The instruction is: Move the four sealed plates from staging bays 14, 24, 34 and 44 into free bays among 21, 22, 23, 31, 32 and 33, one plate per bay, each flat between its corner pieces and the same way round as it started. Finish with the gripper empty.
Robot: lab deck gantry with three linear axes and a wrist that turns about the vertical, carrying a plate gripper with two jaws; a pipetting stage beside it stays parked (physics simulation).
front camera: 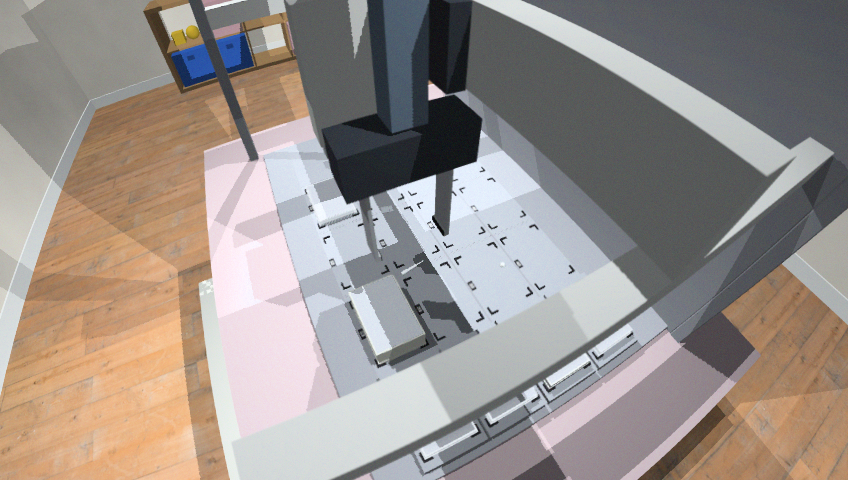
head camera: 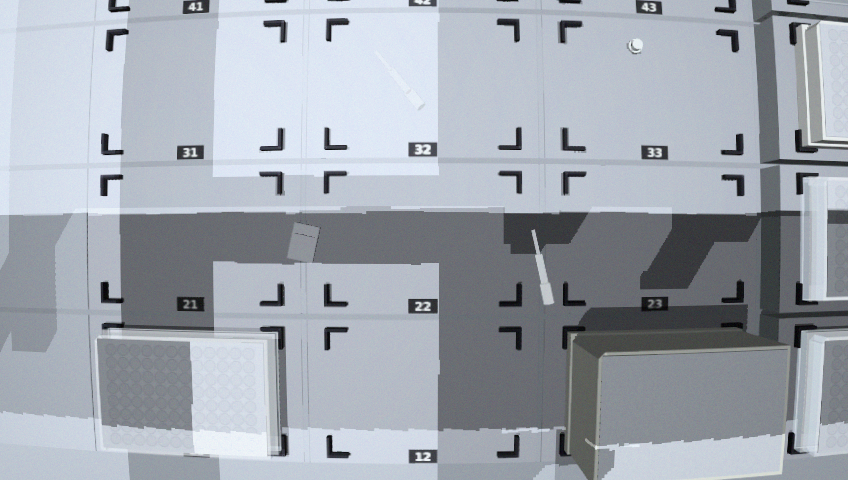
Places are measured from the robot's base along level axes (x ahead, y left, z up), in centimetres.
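Pixels of known places: gripper, fingertip midpoint: (front camera: 408, 239); robot's base at its link origin: (front camera: 306, 190) (head camera: 115, 441).
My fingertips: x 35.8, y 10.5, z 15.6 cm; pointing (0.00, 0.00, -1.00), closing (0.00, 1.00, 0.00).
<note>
For each thing: its top centre in the pictures, then the offset to it from my fingertips. "pt": a spot on its surface instead.
- bay 14 at a spot on its surface: (head camera: 834, 386) pt dx +14.8, dy -5.5, dz -12.7 cm
- bay 24 at a spot on its surface: (head camera: 837, 237) pt dx +14.6, dy +4.6, dz -12.7 cm
- bay 34 at a spot on its surface: (head camera: 834, 83) pt dx +14.7, dy +14.9, dz -12.7 cm
- bay 44 at a spot on its surface: (front camera: 612, 340) pt dx +25.5, dy +25.1, dz -12.7 cm
- tall box at its top centre: (head camera: 696, 417) (front camera: 385, 312) dx +3.4, dy -6.2, dz -11.4 cm
- clear-lidded plate at its top centre: (head camera: 179, 397) (front camera: 329, 197) dx -29.4, dy -6.2, dz -14.2 cm
- bay 32 at a spot on its surface: (head camera: 407, 89) pt dx -14.0, dy +14.5, dz -15.0 cm
- small block at its top centre: (head camera: 303, 242) dx -21.2, dy +4.2, dz -15.5 cm
- white knob at its top centre: (head camera: 637, 44) (front camera: 502, 263) dx +2.2, dy +18.2, dz -15.2 cm
My gripper (front camera: 410, 245) is open and empty, its two jaws wide apart above the middle of the deck; it does not show in the head view. The plate in bay 14 (front camera: 449, 443) (head camera: 834, 386), the plate in bay 24 (front camera: 512, 410) (head camera: 837, 237) and the plate in bay 34 (front camera: 568, 369) (head camera: 834, 83) stand in the staging column; the head view cuts them off at its right edge. The plate in bay 44 (front camera: 612, 340) is partly behind the front rail. Bays 21, 22, 23, 31, 32 and 33 hold no plate.
A tall box (front camera: 389, 318) (head camera: 690, 404) fills bay 13. A clear-lidded plate (front camera: 333, 211) (head camera: 178, 392) sits in bay 11. Pipette-like pieces lie in bay 32 (head camera: 407, 89) and between bays 22 and 23 (head camera: 542, 273). A small block (head camera: 303, 242) lies between 21 and 22, a white knob (front camera: 502, 264) (head camera: 635, 45) in 33.
</note>
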